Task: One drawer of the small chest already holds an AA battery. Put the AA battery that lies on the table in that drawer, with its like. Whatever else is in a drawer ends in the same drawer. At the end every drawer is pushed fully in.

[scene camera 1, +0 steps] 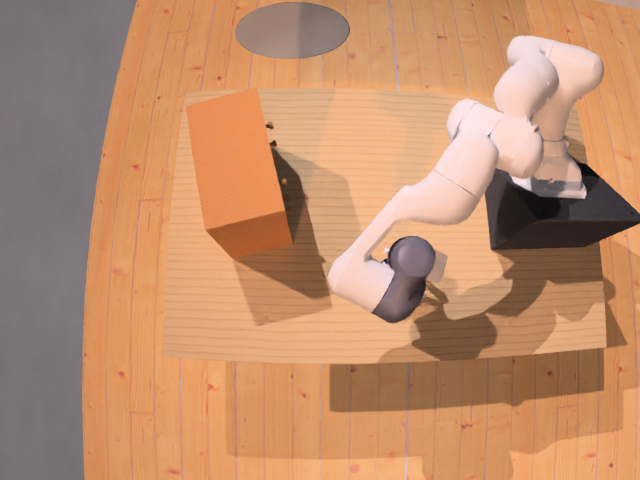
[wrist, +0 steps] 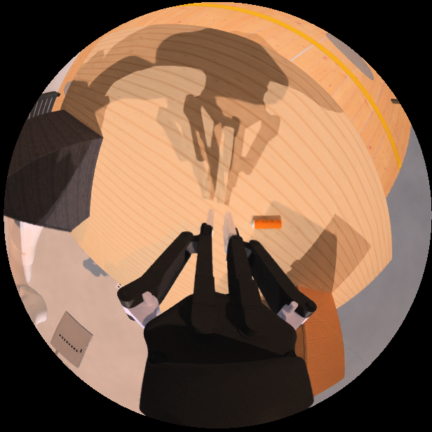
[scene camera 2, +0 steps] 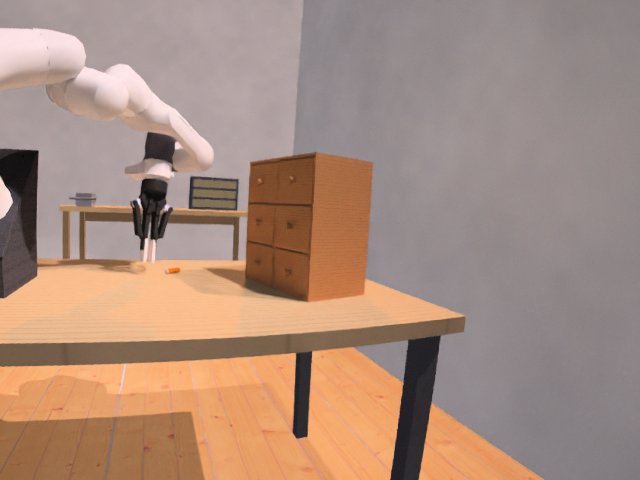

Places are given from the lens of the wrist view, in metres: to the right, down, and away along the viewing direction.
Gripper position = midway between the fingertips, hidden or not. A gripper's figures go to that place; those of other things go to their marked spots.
my gripper [wrist: 218, 218]: 0.00, 0.01, 0.23
small brown chest [wrist: 323, 346]: 0.24, 0.29, 0.16
